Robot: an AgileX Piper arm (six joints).
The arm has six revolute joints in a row. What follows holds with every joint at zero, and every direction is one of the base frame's.
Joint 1 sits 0.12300 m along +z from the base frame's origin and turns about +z.
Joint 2 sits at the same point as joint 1 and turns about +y.
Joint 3 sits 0.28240 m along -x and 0.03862 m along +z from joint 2 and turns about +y.
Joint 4 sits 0.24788 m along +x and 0.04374 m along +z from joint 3 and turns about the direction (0.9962, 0, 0.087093).
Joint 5 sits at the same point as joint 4 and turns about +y.
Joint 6 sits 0.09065 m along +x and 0.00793 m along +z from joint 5 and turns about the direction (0.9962, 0, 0.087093).
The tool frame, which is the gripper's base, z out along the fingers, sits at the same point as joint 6; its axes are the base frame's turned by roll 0.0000, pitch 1.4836 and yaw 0.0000 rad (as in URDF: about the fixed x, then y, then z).
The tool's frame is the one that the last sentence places.
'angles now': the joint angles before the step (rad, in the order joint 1, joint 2, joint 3, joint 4, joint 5, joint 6). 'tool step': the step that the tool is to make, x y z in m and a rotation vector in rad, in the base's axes. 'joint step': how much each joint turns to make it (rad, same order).
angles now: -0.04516 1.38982 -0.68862 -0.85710 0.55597 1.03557
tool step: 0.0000 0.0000 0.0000 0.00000 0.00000 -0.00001
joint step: 0.00000 0.00000 0.00000 0.00000 0.00001 0.00001
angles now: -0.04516 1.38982 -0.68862 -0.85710 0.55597 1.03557
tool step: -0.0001 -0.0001 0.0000 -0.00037 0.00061 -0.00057
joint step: -0.00025 -0.00014 0.00008 0.00014 0.00080 -0.00033
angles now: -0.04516 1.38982 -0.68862 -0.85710 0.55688 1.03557
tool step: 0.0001 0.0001 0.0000 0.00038 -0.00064 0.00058
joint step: 0.00024 0.00014 -0.00007 -0.00016 -0.00084 0.00036
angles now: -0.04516 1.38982 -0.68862 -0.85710 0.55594 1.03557
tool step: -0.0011 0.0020 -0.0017 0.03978 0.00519 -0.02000
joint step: 0.00014 0.00004 -0.00007 0.05905 0.00011 -0.01785
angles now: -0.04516 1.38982 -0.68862 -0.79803 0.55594 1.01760
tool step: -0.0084 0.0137 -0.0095 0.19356 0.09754 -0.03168
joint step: 0.00007 0.00025 -0.00003 0.37181 0.03926 -0.23663
